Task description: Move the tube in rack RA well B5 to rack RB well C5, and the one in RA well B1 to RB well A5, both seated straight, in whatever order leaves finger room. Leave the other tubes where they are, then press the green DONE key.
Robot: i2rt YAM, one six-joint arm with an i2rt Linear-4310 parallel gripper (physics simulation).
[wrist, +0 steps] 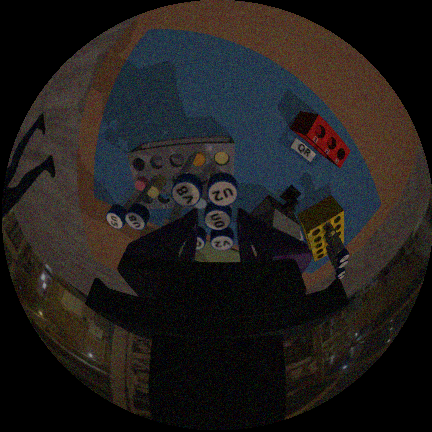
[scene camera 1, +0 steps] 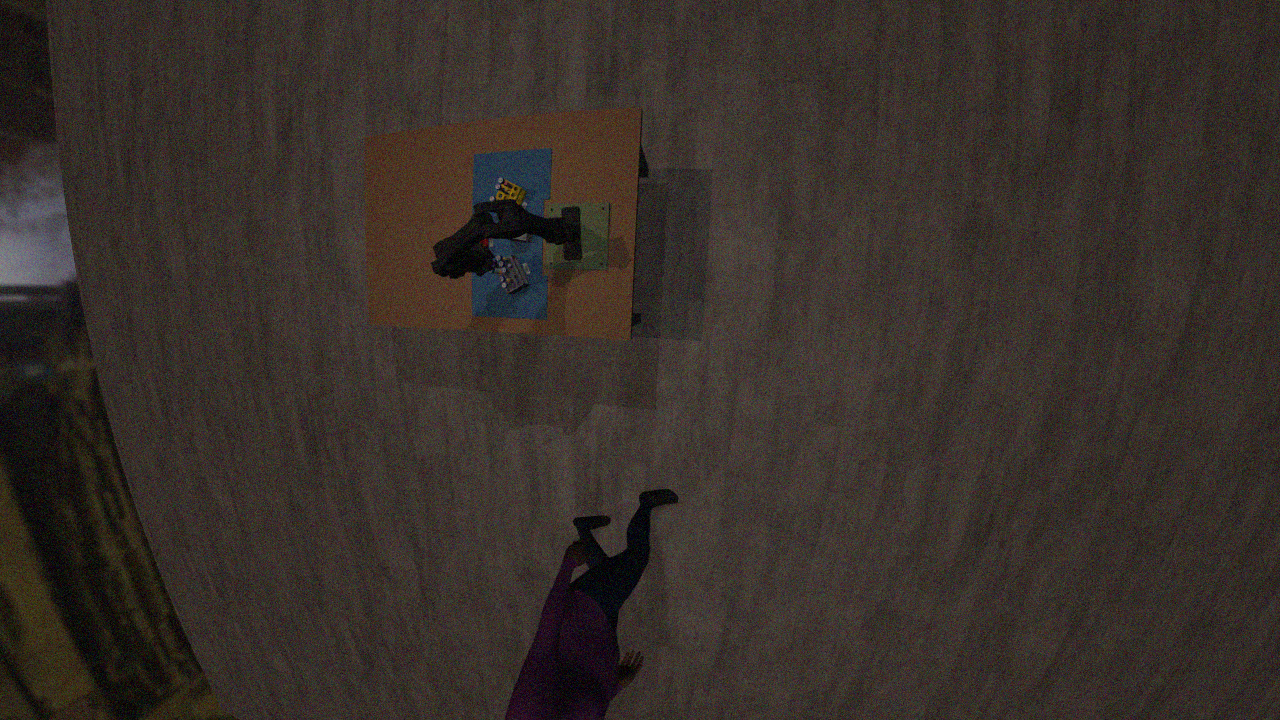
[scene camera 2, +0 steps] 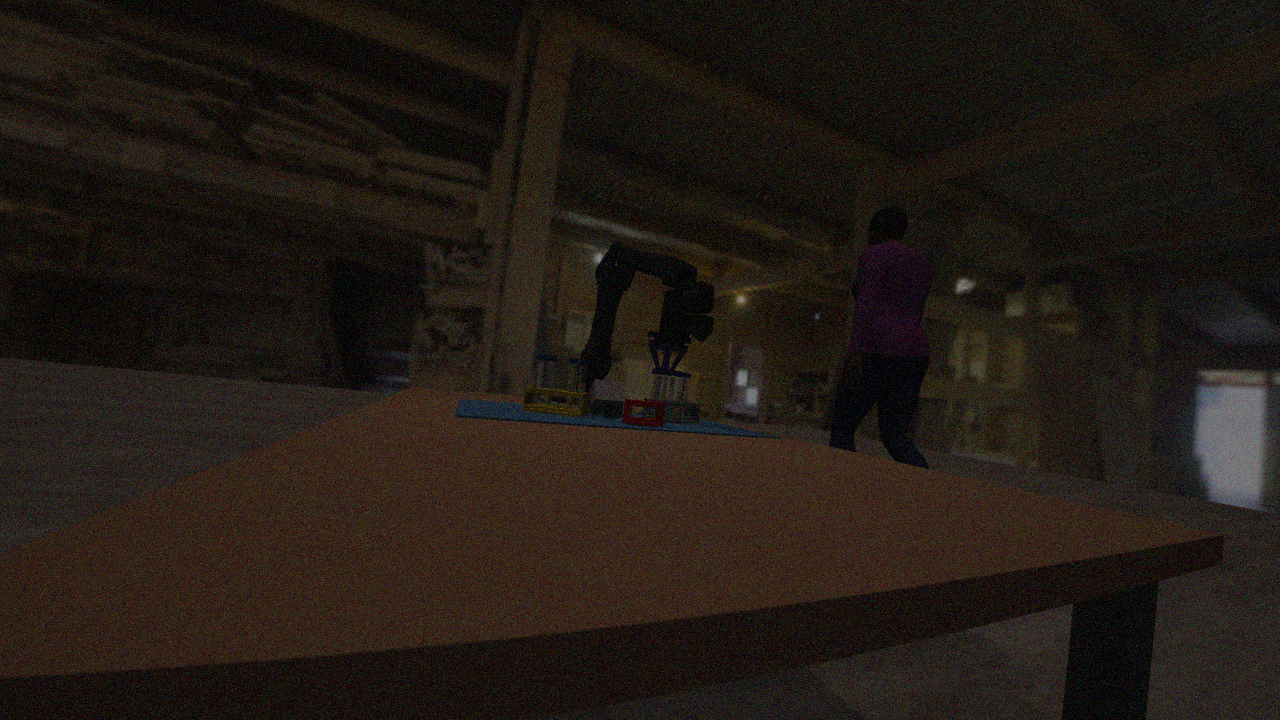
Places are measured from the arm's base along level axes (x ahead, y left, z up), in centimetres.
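Where they show: gripper, fingertip midpoint: (wrist: pixel 217 214) (scene camera 1: pixel 495 262) (scene camera 2: pixel 664 374); arm's base, origin of the base link: (scene camera 1: pixel 572 233).
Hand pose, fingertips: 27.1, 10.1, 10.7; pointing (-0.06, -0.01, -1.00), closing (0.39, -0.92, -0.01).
Note:
Things, the pixels of their centre, and the offset from my fingertips, as dx, dy, dz. "pt": a spot on its surface instead. Level surfaces: height alone.
- V2, surface spot: (wrist: pixel 221 243) pt -1.9, -1.3, +1.3
- U2, surface spot: (wrist: pixel 222 193) pt +2.7, +0.8, +1.3
- small red rack labelled QR, body centre: (wrist: pixel 321 137) (scene camera 2: pixel 643 412) +11.8, -10.5, -8.8
- blue mat, its level: dz -11.3
- orange table, its level: dz -11.6
My gripper (wrist: pixel 218 210) (scene camera 2: pixel 666 365) hangs just above the grey tube rack (wrist: pixel 181 146) (scene camera 1: pixel 512 270) (scene camera 2: pixel 673 386). Its fingers stand part open with nothing between them. In the wrist view the blue caps U0 (wrist: pixel 217 219) and V2 (wrist: pixel 221 243) show between the fingertips, below them. Caps V8 (wrist: pixel 186 193) and U2 (wrist: pixel 222 193) stand just beyond. Caps U5 (wrist: pixel 114 219) and a second one (wrist: pixel 137 219) lean at the rack's left. The yellow rack (wrist: pixel 322 225) (scene camera 1: pixel 510 190) (scene camera 2: pixel 555 400) lies to the right with a tube (wrist: pixel 340 257) at its near end. I cannot read any rack or well labels. I see no green key.
A small red rack labelled QR (wrist: pixel 322 139) (scene camera 2: pixel 642 412) sits on the blue mat (wrist: pixel 241 100) (scene camera 1: pixel 510 305). The mat lies on the orange table (scene camera 1: pixel 412 223) (scene camera 2: pixel 536 537). A green pad (scene camera 1: pixel 595 242) lies under the arm's base. A person in purple (scene camera 1: pixel 573 645) (scene camera 2: pixel 886 295) walks beyond the table.

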